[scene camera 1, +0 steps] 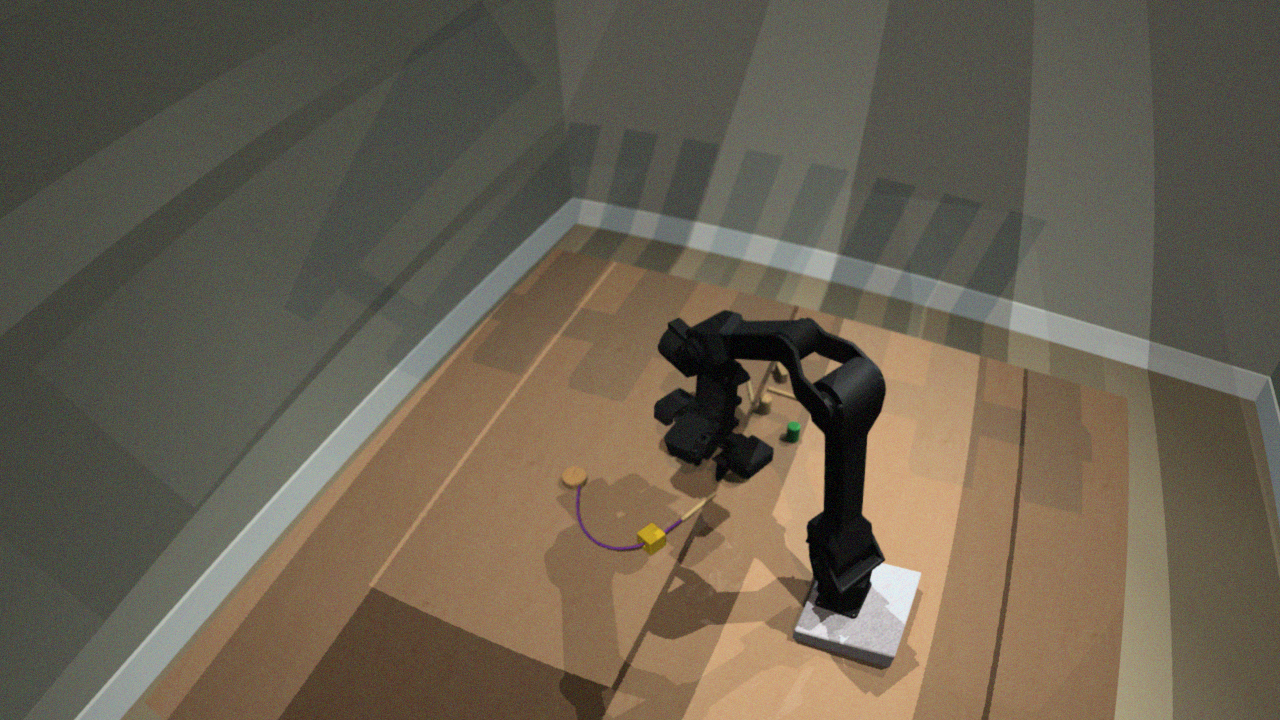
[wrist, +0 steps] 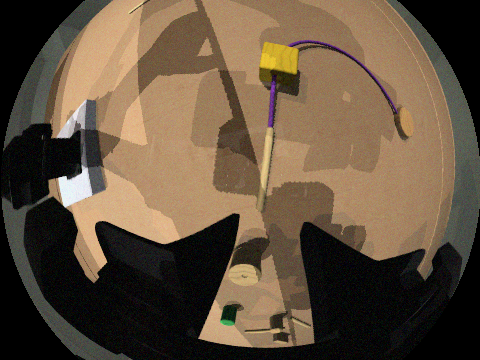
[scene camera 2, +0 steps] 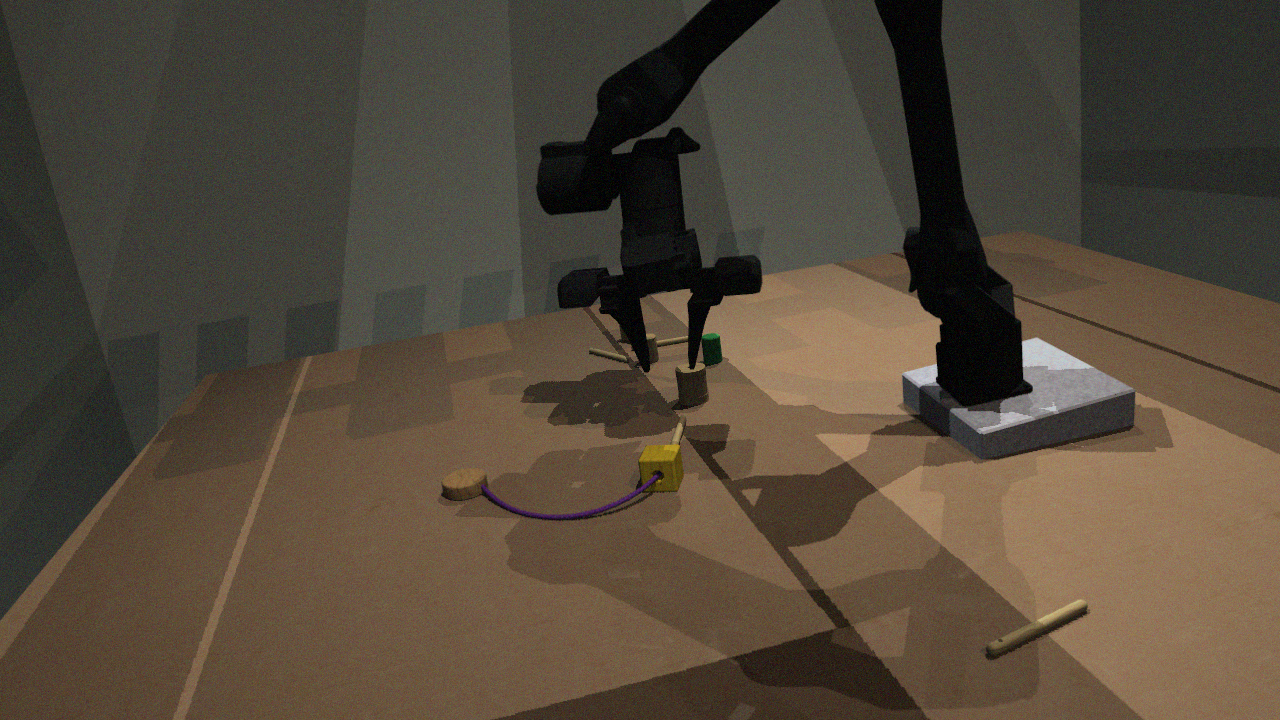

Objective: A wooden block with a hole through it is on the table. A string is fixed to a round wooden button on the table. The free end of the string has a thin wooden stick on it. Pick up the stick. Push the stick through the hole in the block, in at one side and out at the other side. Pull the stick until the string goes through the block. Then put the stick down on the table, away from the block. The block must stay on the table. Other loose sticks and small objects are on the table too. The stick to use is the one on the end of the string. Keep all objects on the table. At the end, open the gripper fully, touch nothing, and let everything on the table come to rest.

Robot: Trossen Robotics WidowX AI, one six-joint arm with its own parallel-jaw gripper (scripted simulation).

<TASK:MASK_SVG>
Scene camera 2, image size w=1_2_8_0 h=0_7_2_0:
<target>gripper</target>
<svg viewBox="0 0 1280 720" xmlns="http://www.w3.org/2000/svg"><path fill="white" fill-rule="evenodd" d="M683 203L651 209L622 210L623 229L620 231L622 239L620 260L624 275L610 276L607 267L571 271L558 283L559 308L590 307L600 296L600 313L610 314L619 323L628 337L645 373L650 371L650 358L640 298L652 293L672 292L680 289L690 289L690 292L693 293L687 303L689 315L688 359L690 370L693 370L696 365L702 333L710 307L719 305L724 295L759 293L763 283L761 260L755 255L720 257L715 267L702 268L695 228L686 230Z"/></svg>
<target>yellow block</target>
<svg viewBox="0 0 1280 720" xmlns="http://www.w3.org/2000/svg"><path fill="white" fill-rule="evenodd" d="M647 445L638 460L642 486L658 471L663 474L643 492L677 492L684 477L680 445Z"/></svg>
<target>loose stick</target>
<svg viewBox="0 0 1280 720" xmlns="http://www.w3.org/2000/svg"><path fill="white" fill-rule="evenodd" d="M1088 604L1083 600L1077 600L1010 634L990 642L986 647L986 653L990 656L1002 653L1086 611Z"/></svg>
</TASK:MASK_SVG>
